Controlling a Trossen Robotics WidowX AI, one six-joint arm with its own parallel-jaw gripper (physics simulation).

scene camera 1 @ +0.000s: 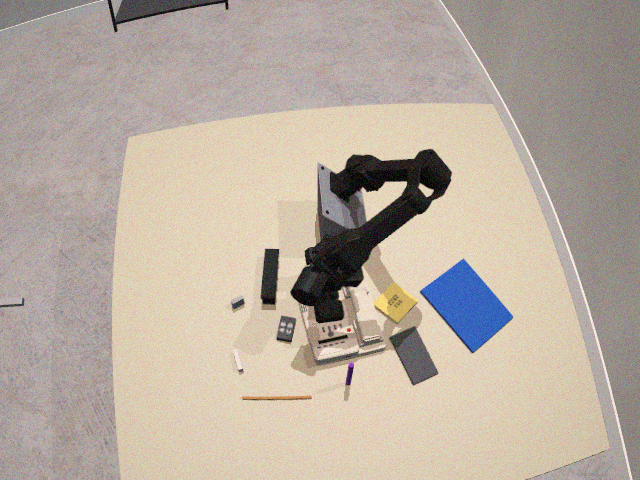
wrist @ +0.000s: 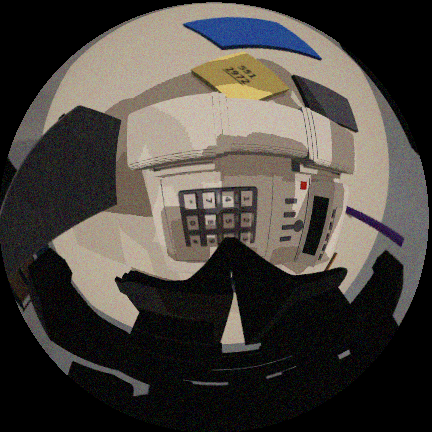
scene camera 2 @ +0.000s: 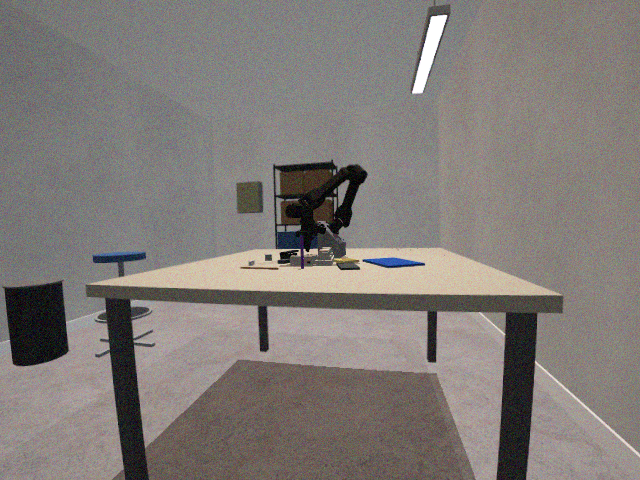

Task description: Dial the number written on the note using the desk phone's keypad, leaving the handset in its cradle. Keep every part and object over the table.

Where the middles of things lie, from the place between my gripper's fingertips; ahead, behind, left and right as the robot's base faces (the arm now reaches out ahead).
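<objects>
With the keypad [wrist: 236,208] as my reference, my gripper is 20 mm above it, 10 mm to the right of it and 10 mm past it. The black stapler [scene camera 1: 271,257] is 20 mm below my hand, 130 mm to the right of it and 80 mm behind it. I also see the desk phone [scene camera 1: 331,342], 20 mm below my hand, 40 mm to the left of it and 30 mm ahead of it, while the handset [scene camera 1: 366,323] is 90 mm to the left of my hand and 10 mm ahead of it.
</objects>
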